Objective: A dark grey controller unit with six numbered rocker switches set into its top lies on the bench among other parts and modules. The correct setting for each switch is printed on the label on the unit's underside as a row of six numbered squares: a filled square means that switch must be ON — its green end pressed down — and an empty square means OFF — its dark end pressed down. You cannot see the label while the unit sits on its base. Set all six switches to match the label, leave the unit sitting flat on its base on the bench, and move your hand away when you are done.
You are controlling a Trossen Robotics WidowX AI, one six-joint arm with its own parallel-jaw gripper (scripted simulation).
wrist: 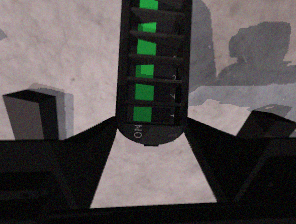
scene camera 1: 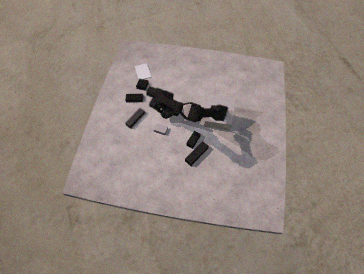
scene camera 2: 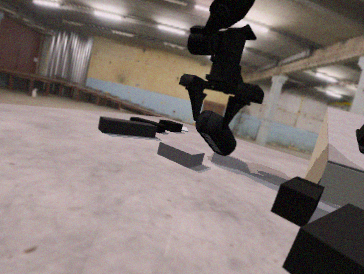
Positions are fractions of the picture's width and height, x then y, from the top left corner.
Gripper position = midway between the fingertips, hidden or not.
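Observation:
There is a grey block (scene camera 2: 0.51, 0.57) that I can see. The same camera gives me my gripper (scene camera 2: 0.57, 0.46), and I find the gripper in the wrist view (wrist: 0.51, 0.54) as well.

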